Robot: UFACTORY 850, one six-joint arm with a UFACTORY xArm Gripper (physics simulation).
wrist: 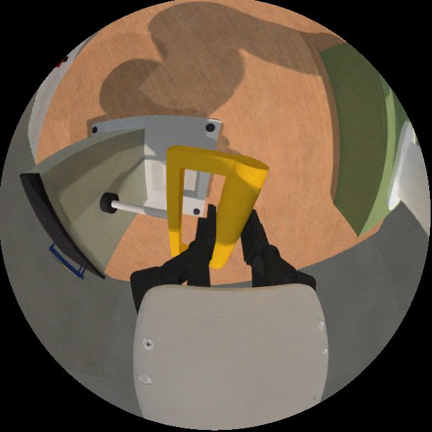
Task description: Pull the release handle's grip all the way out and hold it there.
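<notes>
The release handle's yellow grip (242, 200) is a D-shaped frame with a thick rounded bar on its right side, at the middle of the wrist view. My gripper (228, 218) is shut on that thick bar, with one black finger inside the frame's opening and the other on the bar's outer right side. A grey base plate (175, 131) with dark bolts lies behind the grip. A white rod (140, 207) with a black knob (109, 203) at its left end runs toward the grip's left bar. Where the rod meets the grip is hidden.
A beige-grey panel or housing (85, 185) with a black edge (60, 225) stands at the left, a small blue handle (66, 261) beyond it. A green block (357, 135) stands at the right, with a white object (402, 170) past it. The wooden table (285, 150) lies beneath.
</notes>
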